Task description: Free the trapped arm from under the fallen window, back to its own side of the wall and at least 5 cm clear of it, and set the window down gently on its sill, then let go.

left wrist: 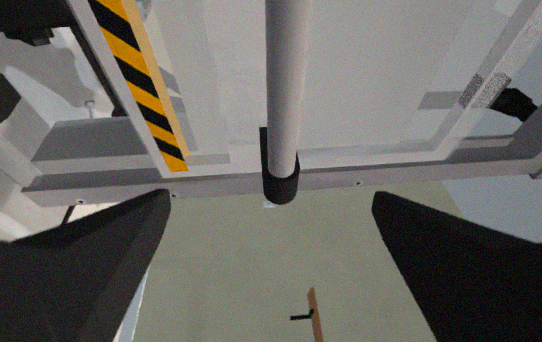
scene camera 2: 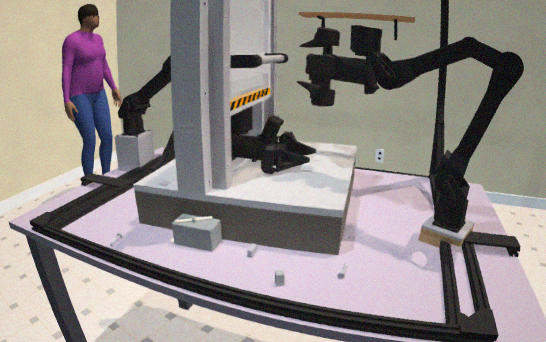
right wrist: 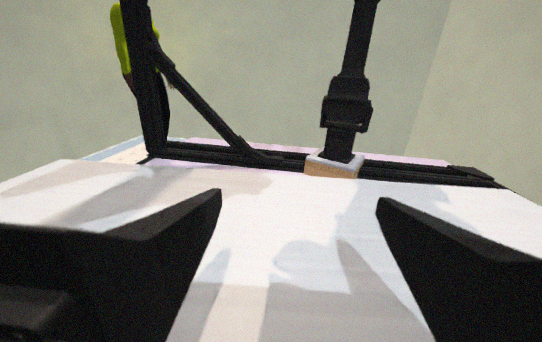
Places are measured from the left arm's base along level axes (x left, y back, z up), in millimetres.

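Where they show: left gripper, between the fingertips: (left wrist: 273, 200) (scene camera 2: 299, 63); right gripper, between the fingertips: (scene camera 2: 312, 155) (right wrist: 298, 200); left arm's base, origin of its link: (scene camera 2: 449, 223) (right wrist: 336, 156); right arm's base, origin of its link: (scene camera 2: 133, 133).
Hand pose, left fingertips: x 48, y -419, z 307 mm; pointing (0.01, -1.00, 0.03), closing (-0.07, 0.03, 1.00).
Each offset is from my left fingertips to the centre of the thing. "*": to the spot under its first point. Level surfaces: height alone.
The window (scene camera 2: 250, 79) (left wrist: 360, 100) hangs partly lowered in the grey wall frame (scene camera 2: 190, 100) (left wrist: 330, 181), with a black-and-yellow striped lower edge {* dx +104, dy -64, dz -88 mm} (scene camera 2: 250, 99) (left wrist: 142, 85). Its bar handle {* dx +79, dy -12, dz +14 mm} (scene camera 2: 272, 58) (left wrist: 287, 90) sticks out towards the left arm. My left gripper (scene camera 2: 301, 64) (left wrist: 273, 200) is open and empty, apart from the handle in scene camera 2. My right gripper (scene camera 2: 312, 155) (right wrist: 298, 200) is open and empty, low above the white-topped base (scene camera 2: 295, 192) (right wrist: 245, 225). The right arm reaches through the opening under the window; whether they touch is hidden.
A grey block (scene camera 2: 197, 236) with pale sticks on it and several small grey pieces lie on the pink table {dz -345 mm} (scene camera 2: 310, 295) in front of the base. A brown shelf (scene camera 2: 357, 17) (left wrist: 314, 305) is on the back wall. A person (scene camera 2: 85, 60) stands at the left.
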